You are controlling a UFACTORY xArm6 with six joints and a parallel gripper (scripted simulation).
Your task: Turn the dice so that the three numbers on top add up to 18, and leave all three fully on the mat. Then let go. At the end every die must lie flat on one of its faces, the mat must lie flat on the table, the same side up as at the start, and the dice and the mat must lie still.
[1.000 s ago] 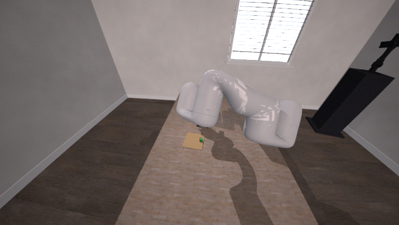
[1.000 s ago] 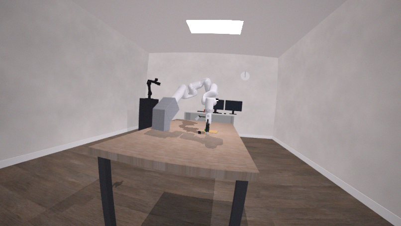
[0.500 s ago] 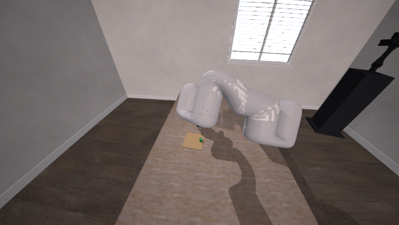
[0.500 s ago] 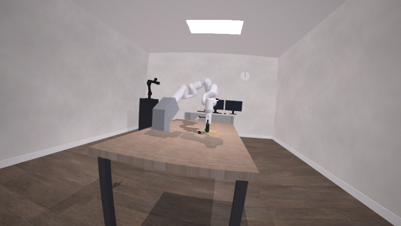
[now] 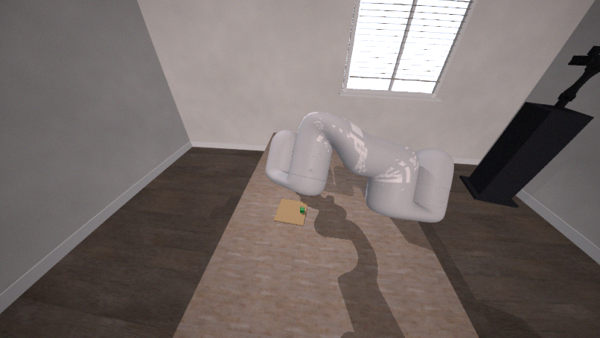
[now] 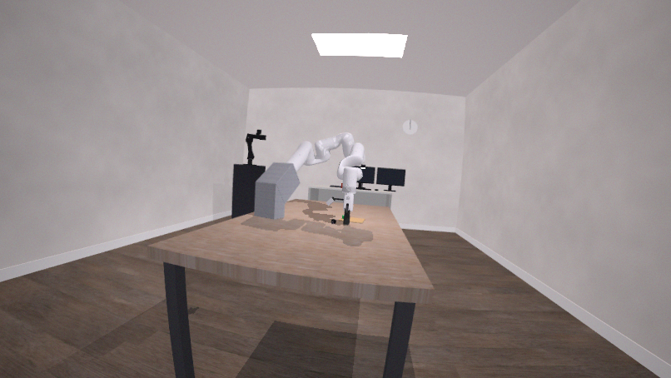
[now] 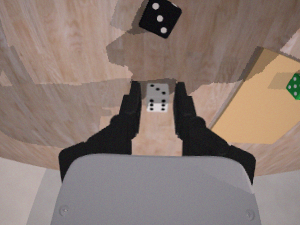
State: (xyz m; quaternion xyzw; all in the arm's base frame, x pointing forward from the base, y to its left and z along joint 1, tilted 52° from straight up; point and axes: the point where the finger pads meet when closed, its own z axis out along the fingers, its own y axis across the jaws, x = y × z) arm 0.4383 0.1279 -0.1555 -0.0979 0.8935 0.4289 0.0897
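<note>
Now: the white die 1 cm below my hand. From my hand the other things lie so: black die 7 cm behind, 2 cm to the right, 1 cm below; then mat 1 cm behind, 15 cm to the left, 2 cm below; then green die 6 cm behind, 14 cm to the left, 1 cm below.
</note>
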